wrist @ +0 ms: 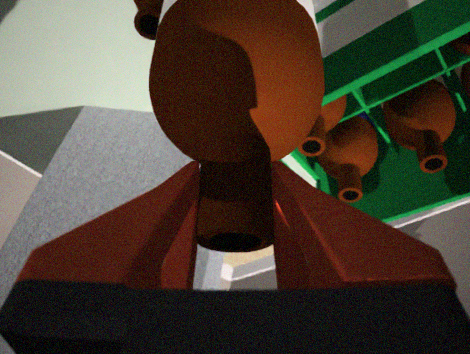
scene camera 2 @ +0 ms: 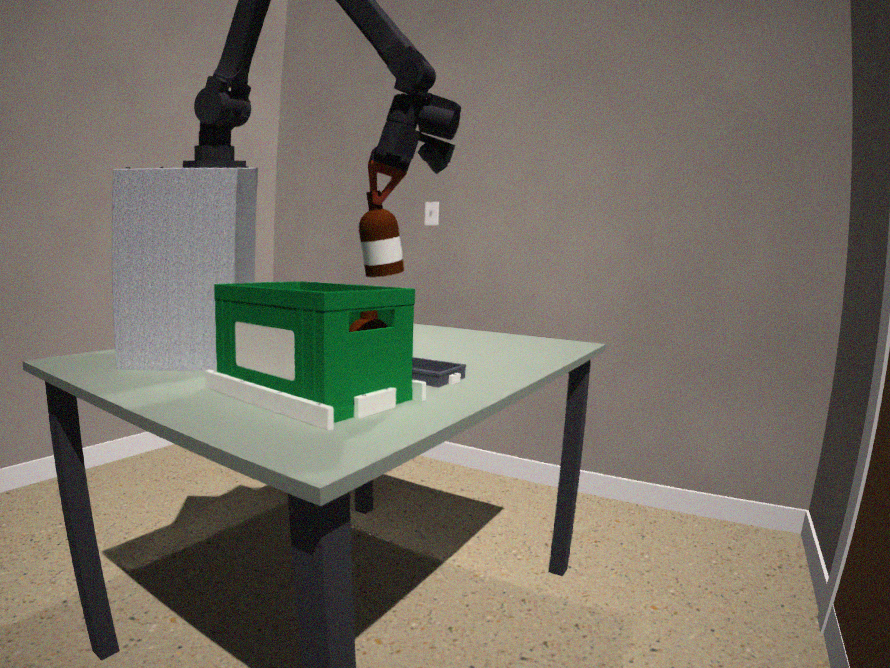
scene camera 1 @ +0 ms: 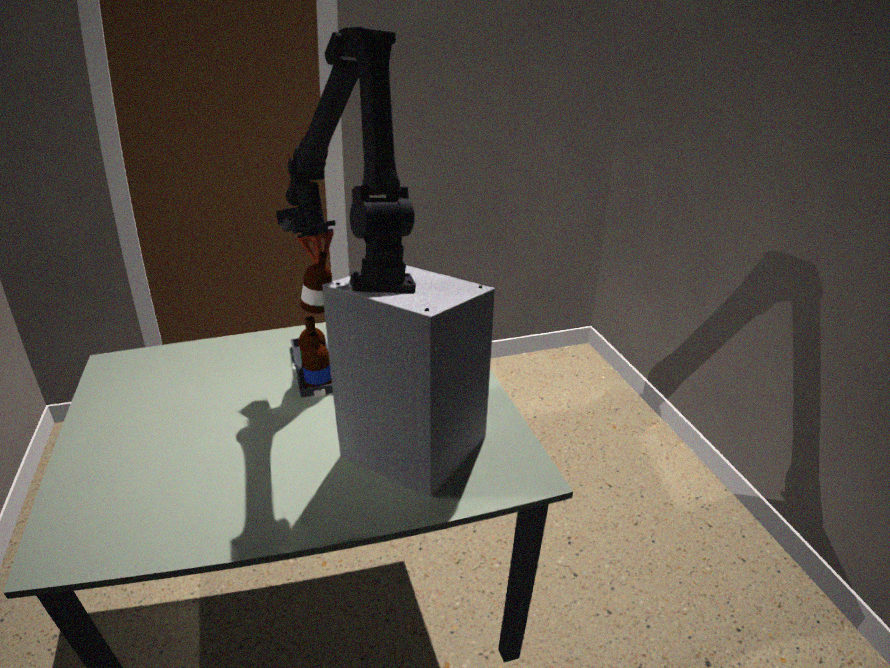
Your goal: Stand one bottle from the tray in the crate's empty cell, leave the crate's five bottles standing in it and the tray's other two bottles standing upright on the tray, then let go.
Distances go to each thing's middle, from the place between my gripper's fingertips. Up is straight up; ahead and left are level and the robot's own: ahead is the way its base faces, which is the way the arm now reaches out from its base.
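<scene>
The crate rail (scene camera 2: 322,416) is what I'm measuring from here, and my hand is 31 cm above it, 28 cm to the left of it and 3 cm short of it.
</scene>
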